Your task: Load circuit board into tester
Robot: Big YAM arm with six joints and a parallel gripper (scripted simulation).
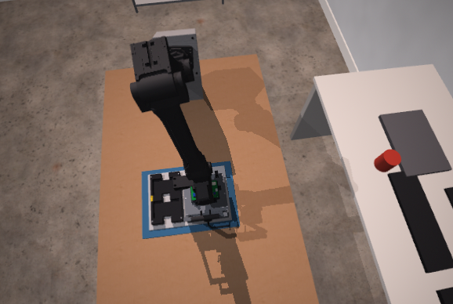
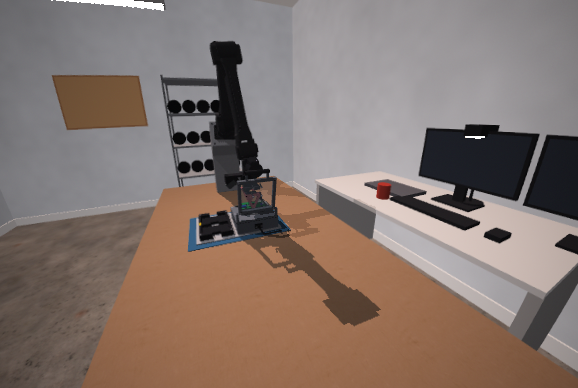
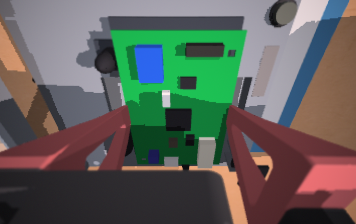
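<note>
My hand is right at the green circuit board. Round my hand: clear lid (12 cm ahead, 2 cm to the left, 9 cm above).
</note>
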